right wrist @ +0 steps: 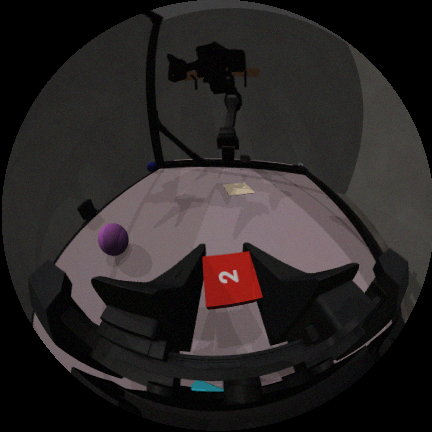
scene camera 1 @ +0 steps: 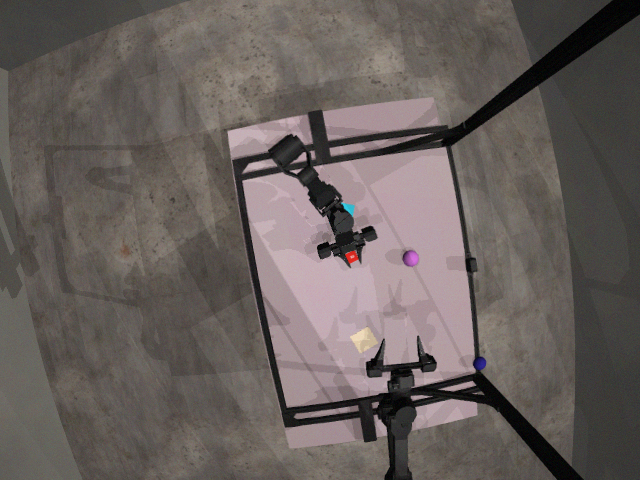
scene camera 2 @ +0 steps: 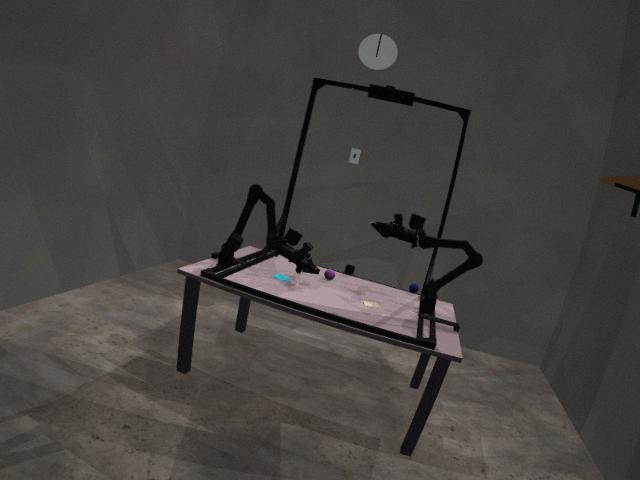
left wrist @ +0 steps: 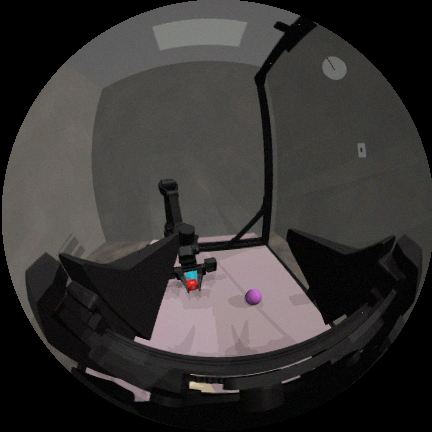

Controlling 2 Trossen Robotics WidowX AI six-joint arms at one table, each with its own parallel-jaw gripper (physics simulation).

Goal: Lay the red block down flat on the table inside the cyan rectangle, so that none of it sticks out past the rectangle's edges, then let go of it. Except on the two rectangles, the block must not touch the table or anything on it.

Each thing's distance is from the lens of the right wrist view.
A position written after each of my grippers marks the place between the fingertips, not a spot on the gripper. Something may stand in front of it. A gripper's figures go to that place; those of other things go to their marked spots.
my left gripper (right wrist: 188, 47): 0.32 m
my right gripper (right wrist: 223, 247): 0.10 m
red block (right wrist: 229, 279): 0.08 m
